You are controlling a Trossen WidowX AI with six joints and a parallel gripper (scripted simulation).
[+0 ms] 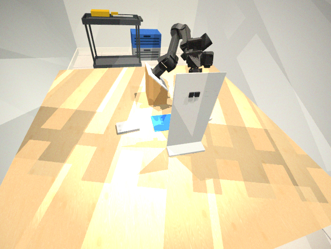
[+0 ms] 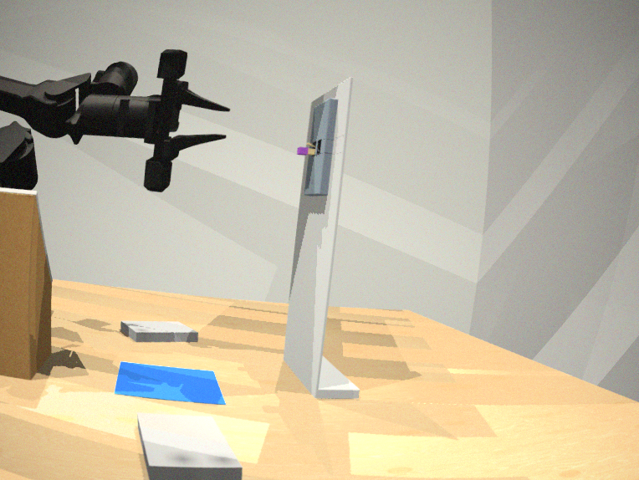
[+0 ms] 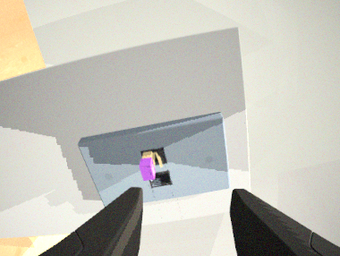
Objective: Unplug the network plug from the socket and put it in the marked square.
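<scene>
Right now the network plug is 10 cm ahead of my gripper tip, 5 cm to the right of it and 3 cm below it. The rest, counted from my gripper tip: blue marked square 31 cm below, 11 cm to the right, 5 cm behind; upright panel 14 cm below, 12 cm ahead, 5 cm to the right.
</scene>
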